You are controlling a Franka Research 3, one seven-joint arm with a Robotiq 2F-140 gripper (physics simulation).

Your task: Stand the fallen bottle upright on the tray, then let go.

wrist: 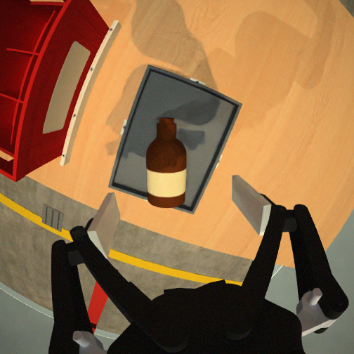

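Observation:
A brown bottle (166, 162) with a cream label lies on its side on the grey tray (134, 102), in the middle of the wrist view. Its neck points to the top of the view and its base is at the tray's lower edge. My gripper (174, 196) is wide open and empty. Its fingertips are apart to the lower left and lower right of the bottle, touching neither the bottle nor the tray, and it appears to hang above them.
A red bin with dividers (31, 100) stands at the upper left, beside a pale strip (91, 70) on the wooden table (280, 150). The table's edge curves below the tray, with grey floor and a yellow line (160, 267) beyond it.

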